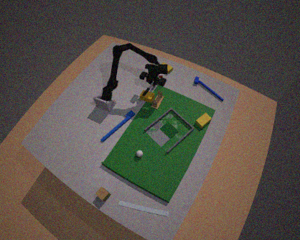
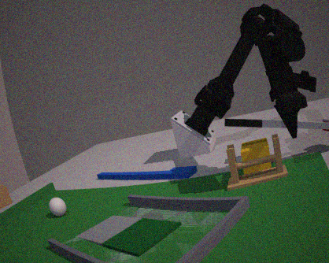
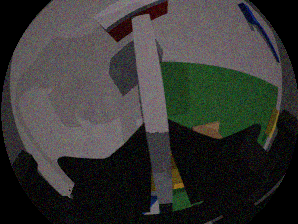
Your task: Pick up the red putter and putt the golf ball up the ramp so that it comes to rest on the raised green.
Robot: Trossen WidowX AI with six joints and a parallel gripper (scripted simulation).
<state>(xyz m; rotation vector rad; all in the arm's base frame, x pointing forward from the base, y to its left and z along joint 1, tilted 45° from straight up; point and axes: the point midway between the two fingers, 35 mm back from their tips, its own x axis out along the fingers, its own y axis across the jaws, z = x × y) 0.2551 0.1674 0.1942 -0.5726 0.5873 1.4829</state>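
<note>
Now: gripper tip 90 mm to the left of the yellow block and 20 mm above it. Round my gripper tip: red putter 30 mm above; then white golf ball 510 mm to the right, 140 mm ahead, 20 mm below; then brown block 840 mm to the right, 60 mm ahead, 10 mm below.
</note>
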